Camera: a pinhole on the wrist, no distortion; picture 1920 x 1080 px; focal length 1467.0 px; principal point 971.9 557.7 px. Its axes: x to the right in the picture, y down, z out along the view. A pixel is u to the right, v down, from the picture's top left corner.
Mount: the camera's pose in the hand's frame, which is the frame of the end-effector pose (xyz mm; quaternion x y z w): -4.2 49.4 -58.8 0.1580 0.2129 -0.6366 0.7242
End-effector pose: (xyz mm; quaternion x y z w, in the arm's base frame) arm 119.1 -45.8 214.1 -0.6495 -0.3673 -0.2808 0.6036
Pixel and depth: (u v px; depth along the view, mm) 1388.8 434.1 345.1
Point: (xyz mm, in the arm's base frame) -60.1 143.6 325.6
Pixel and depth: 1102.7 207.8 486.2
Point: -145.1 284.5 267.4
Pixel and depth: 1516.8 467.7 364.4
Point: -85.9 142.7 359.4
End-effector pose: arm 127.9 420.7 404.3 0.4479 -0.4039 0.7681 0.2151
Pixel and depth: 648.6 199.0 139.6
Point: 180.6 357.2 402.7
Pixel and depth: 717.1 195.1 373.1
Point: 378.3 234.7 472.9
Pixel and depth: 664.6 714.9 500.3
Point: 370.2 134.6 643.1
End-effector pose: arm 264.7 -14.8 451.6 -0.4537 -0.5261 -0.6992 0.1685
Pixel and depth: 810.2 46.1 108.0
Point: 300.5 14.6 428.0
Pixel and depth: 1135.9 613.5 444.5
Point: 214.1 348.0 390.6
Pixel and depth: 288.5 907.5 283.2
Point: 357.5 214.1 542.6
